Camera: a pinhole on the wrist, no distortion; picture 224 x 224 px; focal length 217.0 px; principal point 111.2 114.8 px. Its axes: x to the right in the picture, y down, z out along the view. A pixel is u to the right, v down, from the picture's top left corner.
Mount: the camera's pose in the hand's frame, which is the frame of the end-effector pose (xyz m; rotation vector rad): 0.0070 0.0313 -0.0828 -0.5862 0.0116 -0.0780
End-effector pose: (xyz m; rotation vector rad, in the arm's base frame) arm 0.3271 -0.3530 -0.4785 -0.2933 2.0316 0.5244
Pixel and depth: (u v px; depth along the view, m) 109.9 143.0 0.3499
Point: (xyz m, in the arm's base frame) 0.3497 -0.0346 -0.5104
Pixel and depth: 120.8 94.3 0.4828
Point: 0.4645 0.0394 -0.5990
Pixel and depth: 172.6 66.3 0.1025
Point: 0.2930 -0.2867 -0.5018
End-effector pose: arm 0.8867 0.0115 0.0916 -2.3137 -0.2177 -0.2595
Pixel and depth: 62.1 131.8 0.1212
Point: 0.8986 -0.0540 0.0040
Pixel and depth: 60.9 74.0 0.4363
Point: 0.8933 0.0980 -0.2959
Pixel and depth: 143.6 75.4 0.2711
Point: 0.9904 0.0469 -0.1052
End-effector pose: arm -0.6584 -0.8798 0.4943 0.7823 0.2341 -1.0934
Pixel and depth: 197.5 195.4 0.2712
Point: -0.3939 -0.9730 0.6039
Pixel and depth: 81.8 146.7 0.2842
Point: -0.4982 -0.9023 0.6998
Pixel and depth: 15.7 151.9 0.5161
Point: -0.4572 -0.8468 0.9943
